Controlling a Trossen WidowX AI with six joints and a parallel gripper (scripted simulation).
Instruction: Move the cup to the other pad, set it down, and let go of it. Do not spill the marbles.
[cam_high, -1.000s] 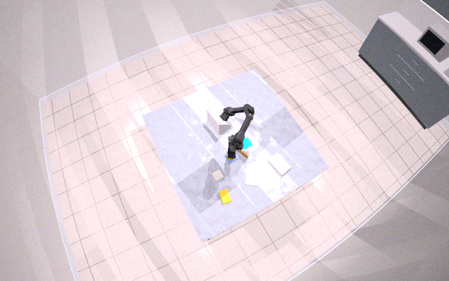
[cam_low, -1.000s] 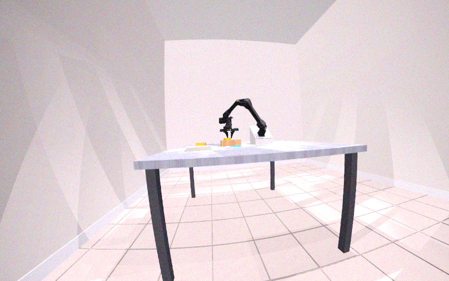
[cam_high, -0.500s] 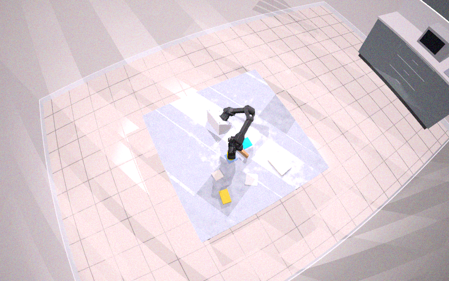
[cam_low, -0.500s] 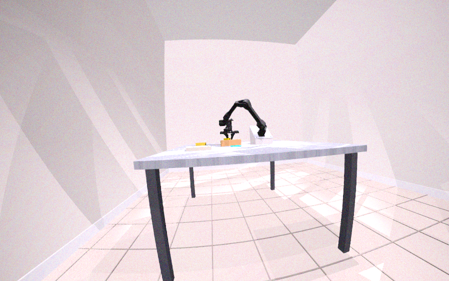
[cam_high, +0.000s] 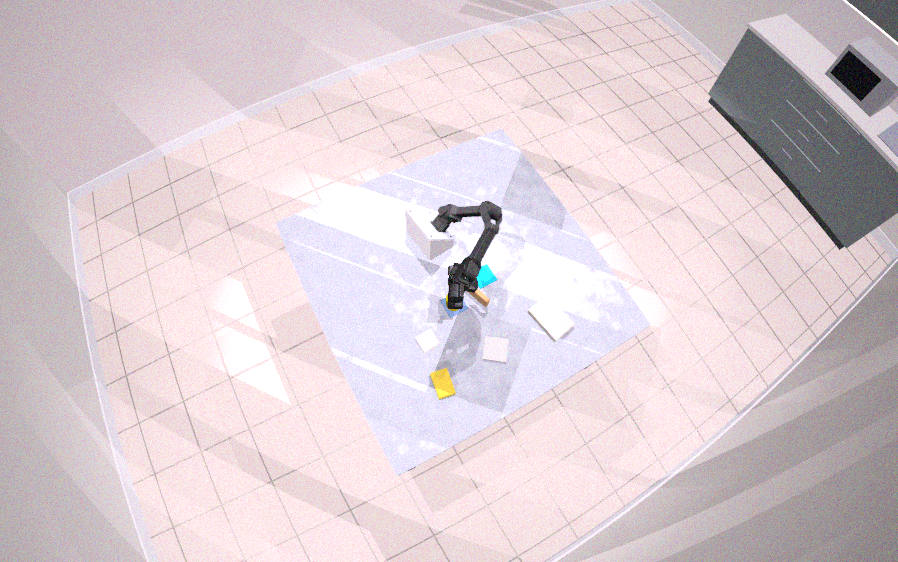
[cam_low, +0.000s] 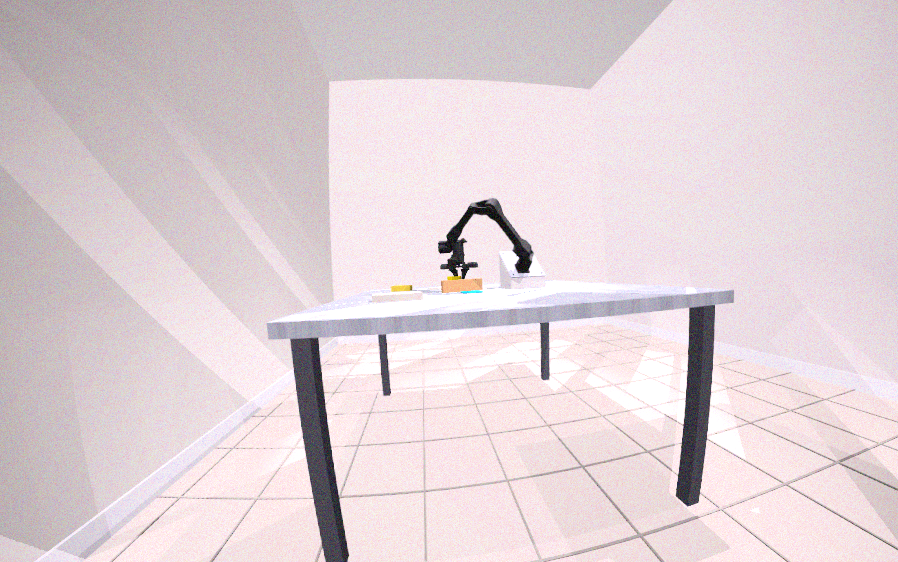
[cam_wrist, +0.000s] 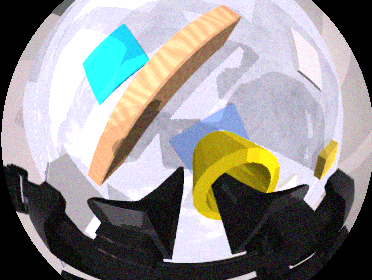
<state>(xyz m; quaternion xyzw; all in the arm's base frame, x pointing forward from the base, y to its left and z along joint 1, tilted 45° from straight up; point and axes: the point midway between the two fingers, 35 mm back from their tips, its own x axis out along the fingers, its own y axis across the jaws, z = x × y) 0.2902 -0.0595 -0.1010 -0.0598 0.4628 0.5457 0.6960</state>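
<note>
Now: gripper tip 5 cm above the pale blue pad, 3 cm short of it and 1 cm to the left of it. Also, from my gripper tip: yellow cup: 2 cm to the right, 2 cm ahead; then wooden bar: 8 cm to the left, 2 cm below, 1 cm ahead; then cyan pad: 17 cm to the left, 5 cm below, 1 cm behind.
</note>
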